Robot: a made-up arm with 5 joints.
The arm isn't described. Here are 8 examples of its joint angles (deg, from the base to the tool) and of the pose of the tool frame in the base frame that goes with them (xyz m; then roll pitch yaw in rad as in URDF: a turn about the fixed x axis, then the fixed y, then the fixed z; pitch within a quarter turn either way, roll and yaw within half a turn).
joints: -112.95 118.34 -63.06 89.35 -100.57
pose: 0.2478 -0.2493 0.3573 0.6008 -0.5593 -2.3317
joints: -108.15 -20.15 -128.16 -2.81 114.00
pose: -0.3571 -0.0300 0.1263 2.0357 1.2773 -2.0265
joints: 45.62 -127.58 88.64 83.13 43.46
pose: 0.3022 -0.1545 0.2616 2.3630 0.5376 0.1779
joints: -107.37 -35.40 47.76 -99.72 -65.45
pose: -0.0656 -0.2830 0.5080 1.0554 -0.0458 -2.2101
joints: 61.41 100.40 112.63 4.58 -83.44
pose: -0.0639 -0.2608 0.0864 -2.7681 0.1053 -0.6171
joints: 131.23 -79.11 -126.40 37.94 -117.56
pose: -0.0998 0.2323 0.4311 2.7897 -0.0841 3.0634
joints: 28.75 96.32 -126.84 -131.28 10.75
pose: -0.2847 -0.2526 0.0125 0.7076 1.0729 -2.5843
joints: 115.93 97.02 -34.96 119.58 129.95
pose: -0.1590 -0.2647 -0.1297 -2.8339 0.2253 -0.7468
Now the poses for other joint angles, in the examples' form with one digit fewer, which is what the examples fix.
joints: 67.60 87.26 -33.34 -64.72 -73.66
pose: 0.252 -0.072 0.029 0.895 1.033 -0.883
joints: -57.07 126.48 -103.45 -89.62 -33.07
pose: -0.110 0.211 -0.128 -0.799 0.589 1.635
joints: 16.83 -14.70 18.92 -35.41 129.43
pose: -0.135 0.218 0.143 2.632 0.726 -2.916
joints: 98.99 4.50 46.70 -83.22 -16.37
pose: -0.111 0.260 0.494 1.525 -0.073 2.255
